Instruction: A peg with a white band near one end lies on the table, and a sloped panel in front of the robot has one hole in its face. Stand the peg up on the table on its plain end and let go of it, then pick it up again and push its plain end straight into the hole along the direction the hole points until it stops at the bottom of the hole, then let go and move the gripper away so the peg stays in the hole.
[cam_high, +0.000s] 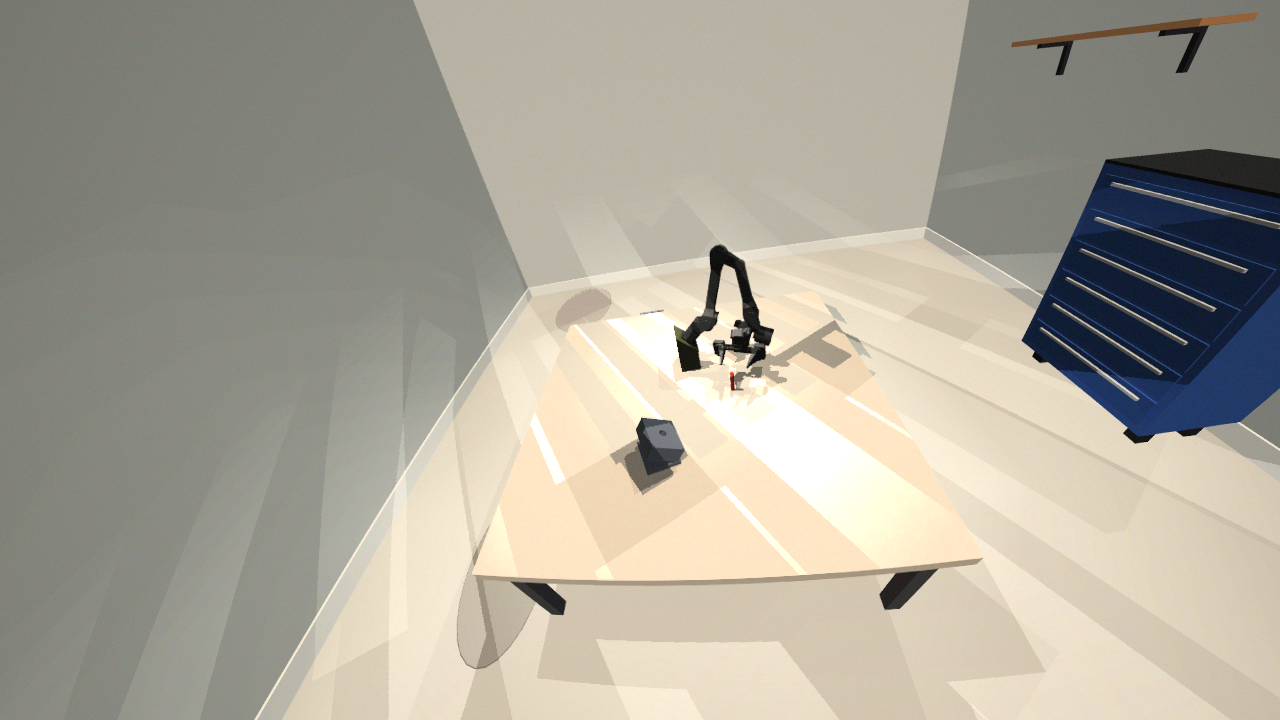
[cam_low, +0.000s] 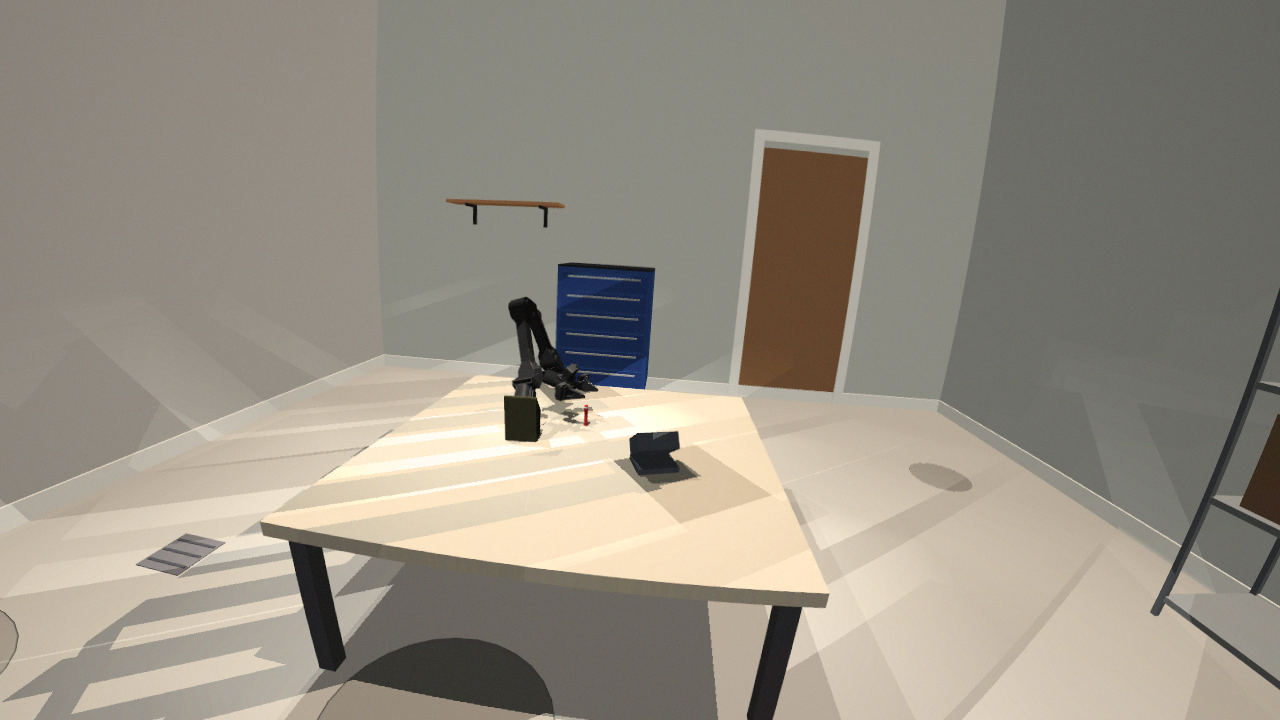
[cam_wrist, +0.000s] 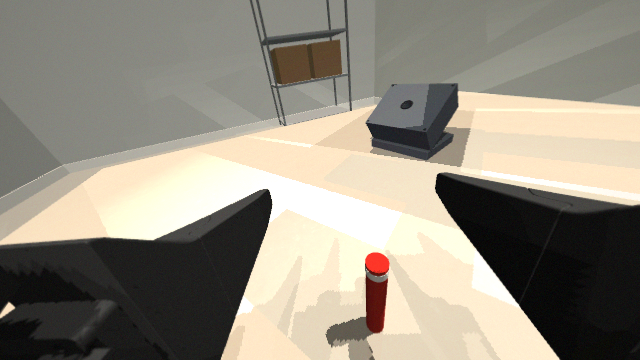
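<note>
My gripper tip is 7 cm above the red peg, 2 cm past it and 1 cm to the left of it. Also, from my gripper tip: grey sloped panel 26 cm ahead, 25 cm to the right, 6 cm below.
</note>
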